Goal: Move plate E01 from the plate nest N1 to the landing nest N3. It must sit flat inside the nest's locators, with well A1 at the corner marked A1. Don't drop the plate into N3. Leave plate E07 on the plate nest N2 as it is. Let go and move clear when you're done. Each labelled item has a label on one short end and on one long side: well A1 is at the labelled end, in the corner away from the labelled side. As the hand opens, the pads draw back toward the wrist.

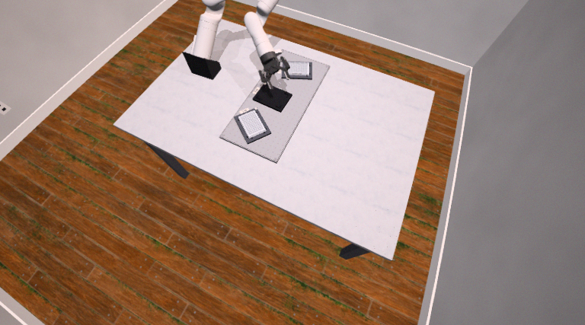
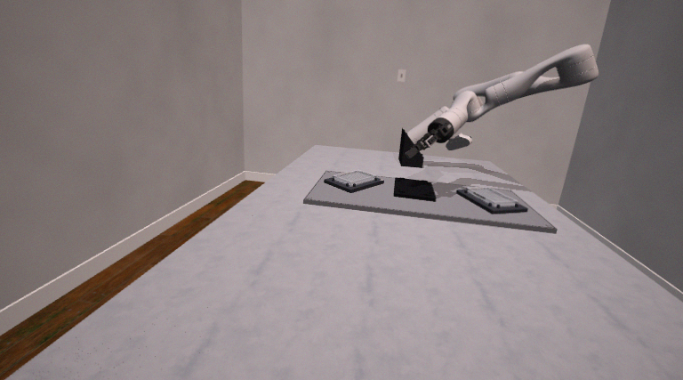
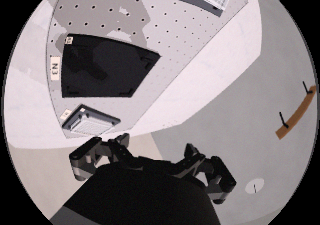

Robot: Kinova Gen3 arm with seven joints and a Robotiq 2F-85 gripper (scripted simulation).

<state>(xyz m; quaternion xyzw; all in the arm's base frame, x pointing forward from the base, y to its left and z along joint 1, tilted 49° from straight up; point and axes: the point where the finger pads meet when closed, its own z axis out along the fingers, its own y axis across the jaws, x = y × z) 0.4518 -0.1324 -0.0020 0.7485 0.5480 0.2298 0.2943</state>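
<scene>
My hand is 80 mm past the nest N1, 170 mm to the left of it and 130 mm above it. From my hand the other things lie so: landing nest N3: 50 mm behind, 20 mm to the left, 130 mm below.
</scene>
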